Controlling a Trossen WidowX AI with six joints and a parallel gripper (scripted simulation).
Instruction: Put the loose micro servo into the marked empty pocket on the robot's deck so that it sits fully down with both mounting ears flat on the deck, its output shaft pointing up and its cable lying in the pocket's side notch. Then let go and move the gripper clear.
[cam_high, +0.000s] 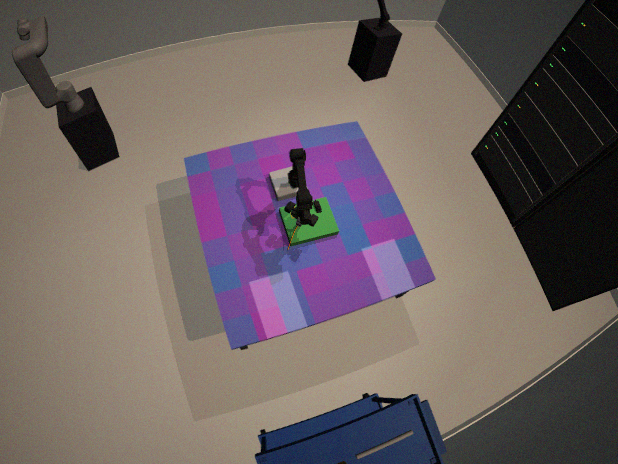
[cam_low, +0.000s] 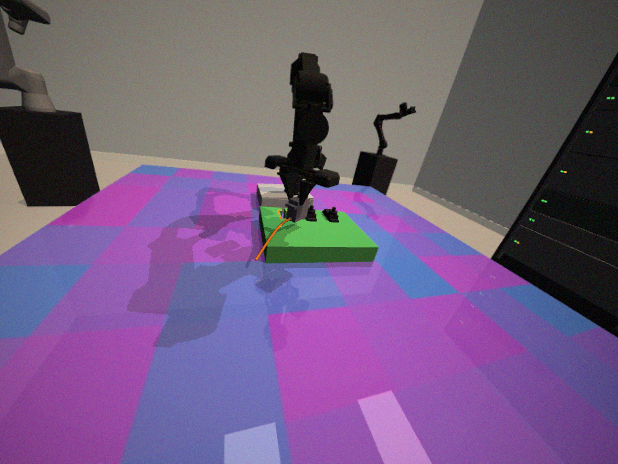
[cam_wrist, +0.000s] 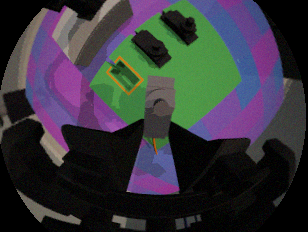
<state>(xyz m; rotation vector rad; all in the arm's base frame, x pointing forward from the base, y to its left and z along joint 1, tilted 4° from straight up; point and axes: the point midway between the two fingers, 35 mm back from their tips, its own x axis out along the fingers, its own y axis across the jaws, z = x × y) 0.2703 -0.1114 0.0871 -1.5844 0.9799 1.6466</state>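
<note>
The green deck lies 30 mm ahead of my gripper tip, 70 mm to the left of it and 100 mm below it.
</note>
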